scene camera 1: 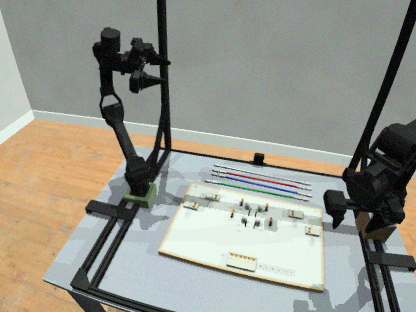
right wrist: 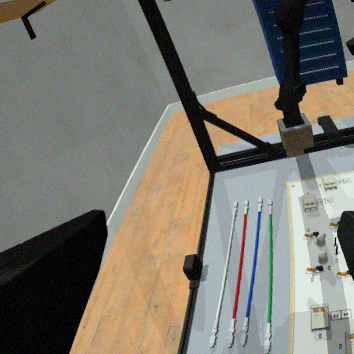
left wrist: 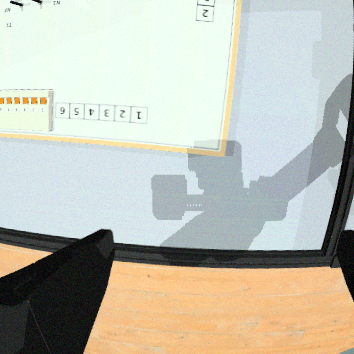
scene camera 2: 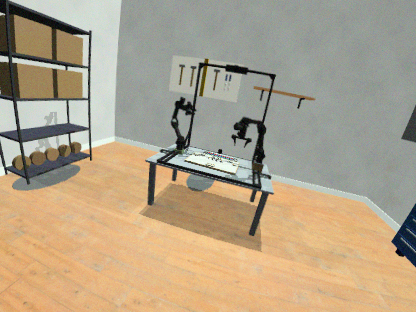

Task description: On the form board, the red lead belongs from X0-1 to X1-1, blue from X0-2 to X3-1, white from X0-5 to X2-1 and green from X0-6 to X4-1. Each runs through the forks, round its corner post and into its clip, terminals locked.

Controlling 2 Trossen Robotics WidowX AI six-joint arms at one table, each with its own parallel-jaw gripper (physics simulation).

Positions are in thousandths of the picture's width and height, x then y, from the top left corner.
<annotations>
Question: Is my left gripper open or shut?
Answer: Open.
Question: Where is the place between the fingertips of my left gripper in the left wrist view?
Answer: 657,691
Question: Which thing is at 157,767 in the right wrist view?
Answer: My right gripper.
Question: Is my right gripper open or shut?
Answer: Open.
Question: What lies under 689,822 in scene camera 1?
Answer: A form board.
</annotations>
